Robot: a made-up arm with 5 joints.
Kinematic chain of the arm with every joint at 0, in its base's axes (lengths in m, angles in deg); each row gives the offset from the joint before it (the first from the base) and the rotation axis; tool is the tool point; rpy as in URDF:
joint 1: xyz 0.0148 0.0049 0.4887 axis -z
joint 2: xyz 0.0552 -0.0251 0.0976 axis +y
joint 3: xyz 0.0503 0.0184 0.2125 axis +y
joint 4: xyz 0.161 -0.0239 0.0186 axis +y
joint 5: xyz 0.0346 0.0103 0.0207 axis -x
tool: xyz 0.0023 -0.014 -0.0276 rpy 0 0 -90
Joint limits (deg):
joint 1: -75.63..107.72
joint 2: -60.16..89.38
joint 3: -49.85..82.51
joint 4: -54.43..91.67
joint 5: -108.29..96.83
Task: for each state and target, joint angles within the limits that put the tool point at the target. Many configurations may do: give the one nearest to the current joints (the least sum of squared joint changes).
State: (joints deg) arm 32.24 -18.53 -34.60 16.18 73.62
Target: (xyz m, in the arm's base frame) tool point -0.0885 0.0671 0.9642
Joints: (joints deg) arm 55.97 -50.15 -39.34 13.06 72.77
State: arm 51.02 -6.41 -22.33 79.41 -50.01
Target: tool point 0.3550 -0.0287 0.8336
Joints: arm 5.35 20.36 -46.70 57.42 -63.79
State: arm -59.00 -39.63 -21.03 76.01 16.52
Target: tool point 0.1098 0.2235 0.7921
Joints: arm -75.63 -9.39 7.18 76.96 7.48
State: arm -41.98 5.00 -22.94 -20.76 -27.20
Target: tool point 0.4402 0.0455 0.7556
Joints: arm -8.40 39.94 -44.12 -23.96 -23.76
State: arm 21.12 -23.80 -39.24 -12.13 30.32
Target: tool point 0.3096 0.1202 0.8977
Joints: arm -29.64 12.82 -40.13 -10.65 27.91
